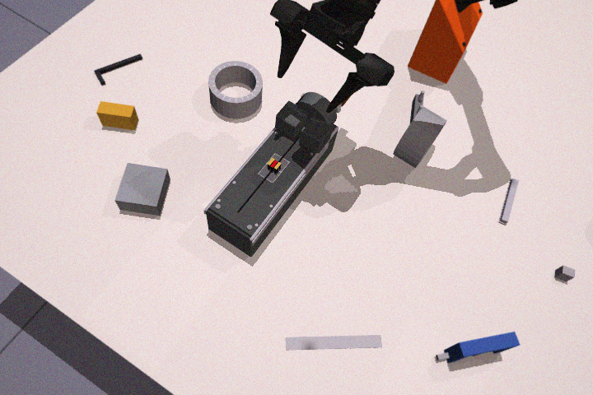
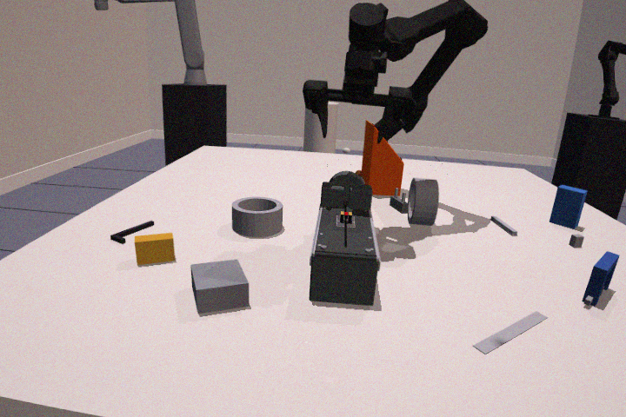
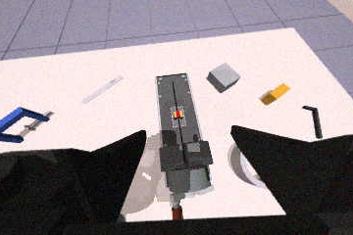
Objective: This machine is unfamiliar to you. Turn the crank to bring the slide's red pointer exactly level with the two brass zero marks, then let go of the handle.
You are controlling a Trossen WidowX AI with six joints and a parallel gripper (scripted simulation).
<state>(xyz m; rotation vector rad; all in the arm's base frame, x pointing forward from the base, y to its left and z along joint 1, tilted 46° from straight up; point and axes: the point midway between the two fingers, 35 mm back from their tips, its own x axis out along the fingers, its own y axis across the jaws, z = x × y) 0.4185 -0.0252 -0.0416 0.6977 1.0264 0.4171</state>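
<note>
Now: gripper tip 120 mm past the crank handle, 20 mm to the right of it and 90 mm above it. Also, from my gripper tip: red pointer (70 mm ahead, 10 mm to the left, 120 mm below); grey cube (220 mm ahead, 150 mm to the right, 180 mm below); yellow block (140 mm ahead, 290 mm to the right, 180 mm below).
</note>
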